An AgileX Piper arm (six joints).
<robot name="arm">
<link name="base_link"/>
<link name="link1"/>
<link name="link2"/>
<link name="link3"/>
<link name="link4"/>
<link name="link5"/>
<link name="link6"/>
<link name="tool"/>
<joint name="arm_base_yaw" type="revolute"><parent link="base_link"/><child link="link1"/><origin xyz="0.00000 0.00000 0.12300" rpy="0.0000 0.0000 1.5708"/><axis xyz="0 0 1"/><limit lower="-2.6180" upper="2.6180"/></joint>
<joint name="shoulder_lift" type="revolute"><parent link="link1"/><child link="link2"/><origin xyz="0.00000 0.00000 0.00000" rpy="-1.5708 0.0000 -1.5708"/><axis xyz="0 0 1"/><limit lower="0.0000" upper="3.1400"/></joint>
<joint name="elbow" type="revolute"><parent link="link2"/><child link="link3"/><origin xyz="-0.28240 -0.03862 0.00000"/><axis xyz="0 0 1"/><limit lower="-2.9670" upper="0.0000"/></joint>
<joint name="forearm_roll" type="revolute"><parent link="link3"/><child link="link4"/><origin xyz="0.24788 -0.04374 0.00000" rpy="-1.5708 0.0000 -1.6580"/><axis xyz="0 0 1"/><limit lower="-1.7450" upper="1.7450"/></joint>
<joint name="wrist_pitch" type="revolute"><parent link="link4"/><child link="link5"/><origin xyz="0.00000 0.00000 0.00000" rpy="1.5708 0.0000 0.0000"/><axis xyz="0 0 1"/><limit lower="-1.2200" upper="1.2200"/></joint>
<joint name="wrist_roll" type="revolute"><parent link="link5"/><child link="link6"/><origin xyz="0.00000 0.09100 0.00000" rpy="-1.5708 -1.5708 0.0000"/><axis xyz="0 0 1"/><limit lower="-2.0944" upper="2.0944"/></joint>
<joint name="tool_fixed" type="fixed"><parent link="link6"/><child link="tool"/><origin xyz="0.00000 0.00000 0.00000" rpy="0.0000 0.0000 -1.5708"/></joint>
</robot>
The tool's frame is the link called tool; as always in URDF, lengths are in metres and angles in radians.
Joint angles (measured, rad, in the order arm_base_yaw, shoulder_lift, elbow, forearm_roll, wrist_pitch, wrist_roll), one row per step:
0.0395 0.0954 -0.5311 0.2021 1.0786 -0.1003
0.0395 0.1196 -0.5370 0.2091 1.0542 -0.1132
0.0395 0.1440 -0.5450 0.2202 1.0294 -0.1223
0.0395 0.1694 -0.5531 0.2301 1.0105 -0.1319
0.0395 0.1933 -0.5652 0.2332 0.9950 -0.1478
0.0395 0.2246 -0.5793 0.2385 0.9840 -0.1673
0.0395 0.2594 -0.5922 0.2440 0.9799 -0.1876
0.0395 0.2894 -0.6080 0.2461 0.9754 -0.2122
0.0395 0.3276 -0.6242 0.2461 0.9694 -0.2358
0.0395 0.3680 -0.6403 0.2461 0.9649 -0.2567
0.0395 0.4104 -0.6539 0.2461 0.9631 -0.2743
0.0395 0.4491 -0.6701 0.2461 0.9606 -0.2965
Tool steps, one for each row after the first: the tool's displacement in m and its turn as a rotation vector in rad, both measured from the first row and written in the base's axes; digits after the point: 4 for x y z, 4 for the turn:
0.0045 0.0005 0.0035 -0.0020 -0.0080 0.0057
0.0090 0.0013 0.0075 0.0029 -0.0173 0.0108
0.0134 0.0020 0.0111 0.0057 -0.0202 0.0164
0.0173 0.0022 0.0153 -0.0032 -0.0268 0.0225
0.0222 0.0027 0.0196 -0.0138 -0.0244 0.0323
0.0277 0.0033 0.0228 -0.0256 -0.0109 0.0441
0.0324 0.0035 0.0268 -0.0438 -0.0065 0.0567
0.0389 0.0037 0.0305 -0.0629 0.0045 0.0680
0.0460 0.0039 0.0337 -0.0797 0.0198 0.0787
0.0537 0.0042 0.0356 -0.0939 0.0430 0.0888
0.0608 0.0045 0.0383 -0.1115 0.0581 0.1013

